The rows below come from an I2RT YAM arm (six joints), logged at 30 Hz.
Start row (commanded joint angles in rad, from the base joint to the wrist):
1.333 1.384 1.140 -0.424 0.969 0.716
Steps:
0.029 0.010 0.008 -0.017 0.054 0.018
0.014 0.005 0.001 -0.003 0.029 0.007
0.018 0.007 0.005 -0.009 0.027 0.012
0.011 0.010 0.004 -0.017 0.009 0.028
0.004 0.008 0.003 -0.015 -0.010 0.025
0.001 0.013 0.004 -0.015 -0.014 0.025
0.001 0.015 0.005 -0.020 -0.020 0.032
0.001 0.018 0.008 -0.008 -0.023 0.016
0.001 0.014 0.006 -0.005 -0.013 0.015
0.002 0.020 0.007 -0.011 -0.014 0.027
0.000 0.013 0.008 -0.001 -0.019 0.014
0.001 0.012 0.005 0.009 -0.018 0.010
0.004 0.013 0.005 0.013 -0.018 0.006
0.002 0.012 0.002 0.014 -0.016 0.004
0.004 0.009 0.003 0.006 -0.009 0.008
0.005 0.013 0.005 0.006 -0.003 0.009
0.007 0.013 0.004 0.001 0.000 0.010
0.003 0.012 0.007 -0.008 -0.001 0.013
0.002 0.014 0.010 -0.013 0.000 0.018
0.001 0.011 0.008 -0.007 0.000 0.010
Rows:
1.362 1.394 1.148 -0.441 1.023 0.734
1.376 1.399 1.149 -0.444 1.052 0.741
1.394 1.406 1.154 -0.453 1.079 0.753
1.405 1.416 1.158 -0.470 1.088 0.781
1.409 1.424 1.161 -0.485 1.078 0.806
1.410 1.437 1.165 -0.500 1.064 0.831
1.411 1.452 1.170 -0.520 1.044 0.863
1.412 1.470 1.178 -0.528 1.021 0.879
1.413 1.484 1.184 -0.533 1.008 0.894
1.415 1.504 1.191 -0.544 0.994 0.921
1.415 1.517 1.199 -0.545 0.975 0.935
1.416 1.529 1.204 -0.536 0.957 0.945
1.420 1.542 1.209 -0.523 0.939 0.951
1.422 1.554 1.211 -0.509 0.923 0.955
1.426 1.563 1.214 -0.503 0.914 0.963
1.431 1.576 1.219 -0.497 0.911 0.972
1.438 1.589 1.223 -0.496 0.911 0.982
1.441 1.601 1.230 -0.504 0.910 0.995
1.443 1.615 1.240 -0.517 0.910 1.013
1.444 1.626 1.248 -0.524 0.910 1.023

